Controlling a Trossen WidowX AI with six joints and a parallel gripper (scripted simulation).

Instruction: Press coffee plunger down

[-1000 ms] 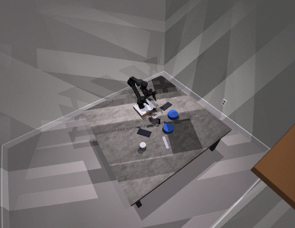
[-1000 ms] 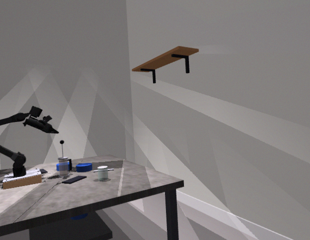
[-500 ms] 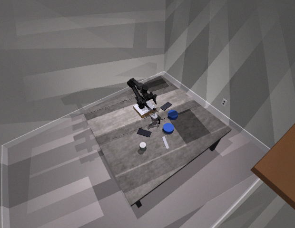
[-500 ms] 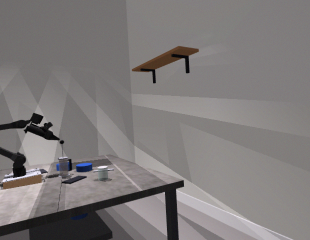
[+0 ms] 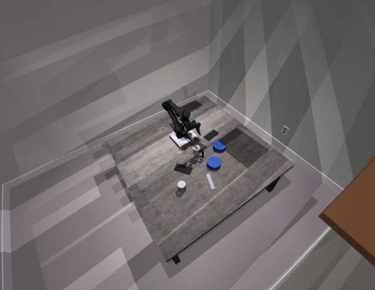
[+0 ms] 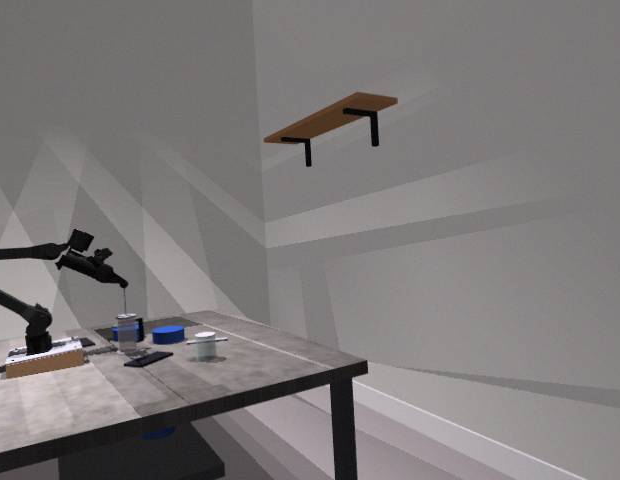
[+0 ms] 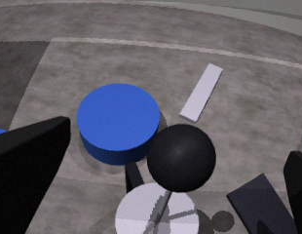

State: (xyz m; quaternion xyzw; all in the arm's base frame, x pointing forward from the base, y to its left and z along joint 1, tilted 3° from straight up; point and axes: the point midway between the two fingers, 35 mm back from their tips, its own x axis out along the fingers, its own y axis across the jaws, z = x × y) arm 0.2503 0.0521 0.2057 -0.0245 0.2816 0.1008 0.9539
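Right now the coffee press is 1 cm ahead of my gripper tip, 1 cm to the left of it and 13 cm below it.
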